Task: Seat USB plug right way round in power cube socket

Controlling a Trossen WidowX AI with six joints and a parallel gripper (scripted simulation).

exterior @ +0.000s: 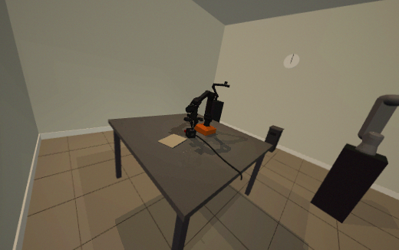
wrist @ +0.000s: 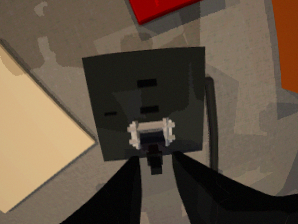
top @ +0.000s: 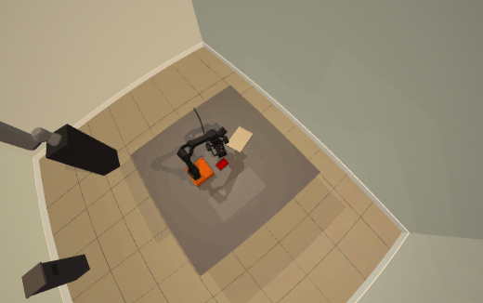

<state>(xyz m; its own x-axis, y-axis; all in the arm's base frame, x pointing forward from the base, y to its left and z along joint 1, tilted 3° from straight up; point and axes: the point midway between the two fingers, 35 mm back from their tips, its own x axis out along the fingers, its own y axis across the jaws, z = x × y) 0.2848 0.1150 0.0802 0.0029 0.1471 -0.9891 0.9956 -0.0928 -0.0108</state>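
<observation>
My gripper tip is now 1 cm above the USB plug. Also, from my gripper tip: red block (5 cm behind, 12 cm to the right, 9 cm below); then flat tan pad (20 cm ahead, 1 cm to the left, 10 cm below).
</observation>
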